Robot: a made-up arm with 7 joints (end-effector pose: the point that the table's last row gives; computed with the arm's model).
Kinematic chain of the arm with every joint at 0, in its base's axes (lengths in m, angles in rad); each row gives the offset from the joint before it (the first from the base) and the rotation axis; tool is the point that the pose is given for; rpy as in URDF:
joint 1: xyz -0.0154 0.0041 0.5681 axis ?
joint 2: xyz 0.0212 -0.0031 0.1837 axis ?
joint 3: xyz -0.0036 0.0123 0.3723 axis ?
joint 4: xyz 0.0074 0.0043 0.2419 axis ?
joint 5: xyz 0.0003 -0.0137 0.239 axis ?
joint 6: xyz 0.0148 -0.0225 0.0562 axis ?
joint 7: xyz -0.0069 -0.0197 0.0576 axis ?
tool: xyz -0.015 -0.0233 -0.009 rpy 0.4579 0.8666 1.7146
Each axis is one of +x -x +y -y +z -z.
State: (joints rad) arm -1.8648 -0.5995 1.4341 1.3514 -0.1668 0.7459 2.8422
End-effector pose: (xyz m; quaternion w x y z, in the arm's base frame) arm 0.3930 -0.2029 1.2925 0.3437 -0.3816 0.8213 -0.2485
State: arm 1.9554 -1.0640 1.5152 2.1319 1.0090 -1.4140 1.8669
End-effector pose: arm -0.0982 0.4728 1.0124 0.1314 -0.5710 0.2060 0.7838
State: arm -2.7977 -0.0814 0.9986 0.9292 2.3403 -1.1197 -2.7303
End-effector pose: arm -0.0577 0.2365 1.5777 0.5641 0.5497 -0.5650 -0.2458
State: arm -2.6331 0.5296 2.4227 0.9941 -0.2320 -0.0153 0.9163
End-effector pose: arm -0.1278 0.2254 1.5814 0.6432 -0.0828 0.7105 0.2729
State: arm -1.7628 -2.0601 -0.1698 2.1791 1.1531 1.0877 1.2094
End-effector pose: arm 0.0815 -0.4866 0.8193 0.5508 -0.1096 0.8146 0.1447
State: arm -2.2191 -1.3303 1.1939 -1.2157 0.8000 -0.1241 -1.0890
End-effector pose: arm 0.1781 -0.7310 0.7375 0.7018 0.0287 -0.4080 0.5833
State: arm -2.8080 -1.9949 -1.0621 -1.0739 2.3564 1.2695 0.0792
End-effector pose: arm 0.5948 0.0840 0.3186 0.8683 -0.1783 0.1427 -0.4403
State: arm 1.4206 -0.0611 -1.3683 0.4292 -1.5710 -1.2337 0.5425
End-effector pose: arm 0.1599 -0.0206 1.6024 0.4954 0.0238 -0.1402 0.8570
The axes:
joint 1: -z
joint 2: +y
joint 3: -z
joint 4: +y
joint 5: -z
joint 6: +y
joint 7: -z

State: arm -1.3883 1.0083 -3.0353 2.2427 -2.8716 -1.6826 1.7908
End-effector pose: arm 0.0094 0.2788 1.1414 0.3132 0.6481 -0.5729 0.3920
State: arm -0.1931 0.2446 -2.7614 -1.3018 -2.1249 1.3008 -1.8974
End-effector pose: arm 0.4105 -0.0745 1.3753 0.3762 0.7589 0.1391 0.5130
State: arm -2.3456 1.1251 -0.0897 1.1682 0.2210 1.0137 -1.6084
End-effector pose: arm -0.5284 0.5872 0.7667 0.3738 -0.2638 -0.8890 0.0176
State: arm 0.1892 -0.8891 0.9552 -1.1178 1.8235 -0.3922 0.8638
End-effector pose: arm -0.5876 0.3956 1.0939 0.2339 0.5046 -0.6603 -0.5047
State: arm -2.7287 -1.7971 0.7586 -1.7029 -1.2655 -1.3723 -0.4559
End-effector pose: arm 0.4094 -0.3612 0.3573 0.6526 -0.1543 -0.6778 -0.3016
